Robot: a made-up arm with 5 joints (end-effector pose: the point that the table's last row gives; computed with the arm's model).
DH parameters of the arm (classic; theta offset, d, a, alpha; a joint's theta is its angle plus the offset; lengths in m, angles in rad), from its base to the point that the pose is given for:
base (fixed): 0 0.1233 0 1.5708
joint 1: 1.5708 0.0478 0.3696 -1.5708
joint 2: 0 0.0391 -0.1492 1.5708
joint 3: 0 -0.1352 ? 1.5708
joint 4: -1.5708 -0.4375 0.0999 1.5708
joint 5: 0.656 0 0.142 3.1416
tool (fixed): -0.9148 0.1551 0 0
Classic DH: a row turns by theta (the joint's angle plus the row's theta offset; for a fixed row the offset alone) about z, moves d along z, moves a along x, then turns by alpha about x.
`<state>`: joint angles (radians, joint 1 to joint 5).
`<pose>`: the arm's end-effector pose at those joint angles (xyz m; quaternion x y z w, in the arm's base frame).
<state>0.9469 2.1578 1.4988 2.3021 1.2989</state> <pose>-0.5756 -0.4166 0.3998 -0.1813 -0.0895 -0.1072 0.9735</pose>
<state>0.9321 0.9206 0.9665 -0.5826 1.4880</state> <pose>-0.2563 -0.1229 -0.2028 0.0507 -0.9045 -0.4005 0.1371</pose>
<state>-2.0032 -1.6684 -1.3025 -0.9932 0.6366</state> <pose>0.6434 -0.2446 -0.1362 0.3838 0.8738 0.0021 0.2987</pose>
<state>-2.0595 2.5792 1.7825 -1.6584 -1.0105</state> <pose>0.5592 -0.5948 -0.3852 -0.2921 -0.5693 0.7656 0.0664</pose>
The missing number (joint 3, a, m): 0.1197
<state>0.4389 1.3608 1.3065 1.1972 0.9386</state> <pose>-0.4518 -0.3993 0.2074 -0.0144 -0.3918 0.1619 0.9056</pose>
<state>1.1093 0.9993 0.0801 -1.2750 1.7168</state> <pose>-0.2868 0.0969 -0.1698 0.3091 0.7477 0.5695 0.1453</pose>
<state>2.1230 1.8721 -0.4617 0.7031 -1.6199</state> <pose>0.1287 0.2976 -0.2403 -0.5391 -0.4165 -0.0701 0.7287</pose>
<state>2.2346 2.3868 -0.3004 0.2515 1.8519</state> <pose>0.0573 0.0358 -0.2101 -0.1797 0.4470 0.6999 0.5274</pose>
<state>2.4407 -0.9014 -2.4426 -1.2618 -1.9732</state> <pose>-0.8041 0.0029 -0.1702 -0.5787 0.5764 0.5676 0.1031</pose>
